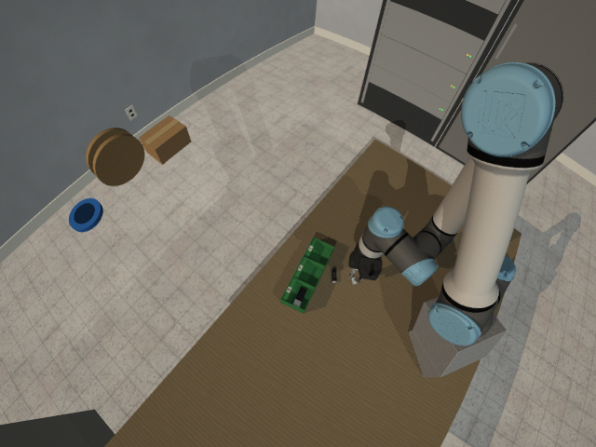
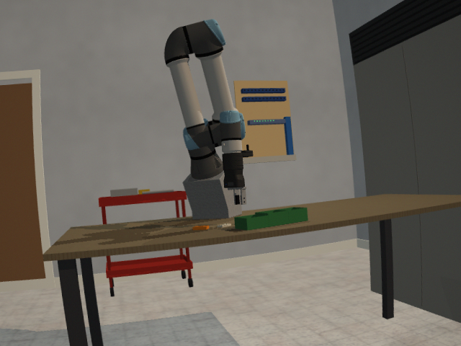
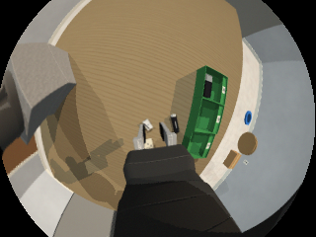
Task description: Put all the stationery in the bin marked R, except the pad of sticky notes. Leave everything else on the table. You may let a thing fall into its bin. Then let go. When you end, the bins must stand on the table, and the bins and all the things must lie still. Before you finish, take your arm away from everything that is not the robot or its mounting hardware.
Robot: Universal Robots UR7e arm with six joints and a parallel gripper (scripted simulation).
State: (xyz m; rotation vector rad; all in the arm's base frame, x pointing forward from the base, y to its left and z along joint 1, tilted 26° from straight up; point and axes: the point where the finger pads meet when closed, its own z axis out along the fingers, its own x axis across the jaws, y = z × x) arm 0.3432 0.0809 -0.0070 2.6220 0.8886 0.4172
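Now: hand 8 cm above the small grey piece and 2 cm to the left of it. Also, from my hand: beige dotted tile 8 cm below, 7 cm to the right, 3 cm ahead; row of three bins 12 cm ahead, 9 cm to the left, 7 cm below; black stick 8 cm below, 6 cm ahead, 2 cm to the left.
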